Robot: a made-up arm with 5 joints. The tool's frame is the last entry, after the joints.
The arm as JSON. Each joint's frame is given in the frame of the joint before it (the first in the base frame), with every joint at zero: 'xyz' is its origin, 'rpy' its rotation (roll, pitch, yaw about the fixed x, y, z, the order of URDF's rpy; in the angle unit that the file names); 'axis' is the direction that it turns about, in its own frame. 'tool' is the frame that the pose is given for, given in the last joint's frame.
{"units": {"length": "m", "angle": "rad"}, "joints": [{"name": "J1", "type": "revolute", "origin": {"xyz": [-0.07, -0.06, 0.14], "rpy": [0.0, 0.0, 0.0]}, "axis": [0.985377, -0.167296, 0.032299]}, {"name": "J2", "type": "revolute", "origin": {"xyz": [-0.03, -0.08, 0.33], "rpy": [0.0, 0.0, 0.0]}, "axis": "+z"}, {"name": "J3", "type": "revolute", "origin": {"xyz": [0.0, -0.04, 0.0], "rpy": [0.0, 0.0, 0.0]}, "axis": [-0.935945, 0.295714, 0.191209]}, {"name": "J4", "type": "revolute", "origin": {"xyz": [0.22, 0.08, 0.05], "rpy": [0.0, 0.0, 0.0]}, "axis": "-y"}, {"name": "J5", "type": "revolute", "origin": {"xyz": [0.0, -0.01, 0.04], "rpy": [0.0, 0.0, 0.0]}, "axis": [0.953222, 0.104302, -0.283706]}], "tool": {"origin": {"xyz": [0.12, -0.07, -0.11], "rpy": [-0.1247, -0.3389, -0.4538]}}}
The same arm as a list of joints. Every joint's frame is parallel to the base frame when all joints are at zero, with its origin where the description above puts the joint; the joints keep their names.
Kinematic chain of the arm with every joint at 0, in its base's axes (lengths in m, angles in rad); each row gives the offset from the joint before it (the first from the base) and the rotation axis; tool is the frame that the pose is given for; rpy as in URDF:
J1: xyz -0.0700 -0.0600 0.1400 axis 0.985377 -0.167296 0.032299
J2: xyz -0.0300 -0.0800 0.3300 axis +z
J3: xyz 0.0000 -0.0400 0.0000 axis -0.935945 0.295714 0.191209
J4: xyz 0.2200 0.0800 0.0500 axis -y
J5: xyz 0.0000 -0.0100 0.0400 axis 0.953222 0.104302 -0.283706
tool: xyz 0.1200 -0.0700 -0.1100 rpy -0.1247 -0.3389 -0.4538

